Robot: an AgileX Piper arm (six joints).
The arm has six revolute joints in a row. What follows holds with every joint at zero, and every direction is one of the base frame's.
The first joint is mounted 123 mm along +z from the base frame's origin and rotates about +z.
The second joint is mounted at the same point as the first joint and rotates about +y.
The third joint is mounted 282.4 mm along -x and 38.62 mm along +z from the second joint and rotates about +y.
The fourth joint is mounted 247.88 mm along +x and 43.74 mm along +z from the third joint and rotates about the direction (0.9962, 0, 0.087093).
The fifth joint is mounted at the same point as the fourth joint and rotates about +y.
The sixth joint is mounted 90.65 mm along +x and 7.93 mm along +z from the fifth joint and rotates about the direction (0.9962, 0, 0.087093).
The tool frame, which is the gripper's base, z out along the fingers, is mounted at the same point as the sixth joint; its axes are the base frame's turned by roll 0, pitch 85.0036 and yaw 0 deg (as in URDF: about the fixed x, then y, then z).
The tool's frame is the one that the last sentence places.
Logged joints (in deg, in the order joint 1, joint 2, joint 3, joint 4, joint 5, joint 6), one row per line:
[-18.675, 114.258, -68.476, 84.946, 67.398, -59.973]
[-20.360, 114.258, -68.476, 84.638, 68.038, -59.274]
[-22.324, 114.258, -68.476, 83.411, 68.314, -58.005]
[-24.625, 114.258, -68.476, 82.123, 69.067, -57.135]
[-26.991, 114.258, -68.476, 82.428, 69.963, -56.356]
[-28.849, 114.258, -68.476, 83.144, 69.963, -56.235]
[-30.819, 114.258, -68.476, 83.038, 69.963, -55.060]
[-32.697, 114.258, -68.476, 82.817, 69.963, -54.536]
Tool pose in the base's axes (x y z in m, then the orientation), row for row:
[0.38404, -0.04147, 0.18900, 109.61, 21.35, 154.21]
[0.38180, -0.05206, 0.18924, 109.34, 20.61, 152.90]
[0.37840, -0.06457, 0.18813, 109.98, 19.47, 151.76]
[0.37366, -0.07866, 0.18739, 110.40, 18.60, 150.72]
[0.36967, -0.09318, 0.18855, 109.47, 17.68, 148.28]
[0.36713, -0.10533, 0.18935, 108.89, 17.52, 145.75]
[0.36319, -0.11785, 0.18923, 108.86, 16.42, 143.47]
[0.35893, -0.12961, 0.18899, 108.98, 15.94, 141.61]
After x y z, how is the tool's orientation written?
As angles about the fixed x, y, z axes (roll, pitch, yaw), in degrees.
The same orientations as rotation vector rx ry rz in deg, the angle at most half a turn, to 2 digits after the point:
[11.58, 124.30, 79.87]
[13.47, 123.90, 79.91]
[15.86, 124.39, 79.36]
[17.84, 124.61, 78.93]
[20.80, 123.16, 79.17]
[23.28, 121.59, 78.47]
[26.50, 120.79, 77.98]
[28.81, 120.07, 77.14]

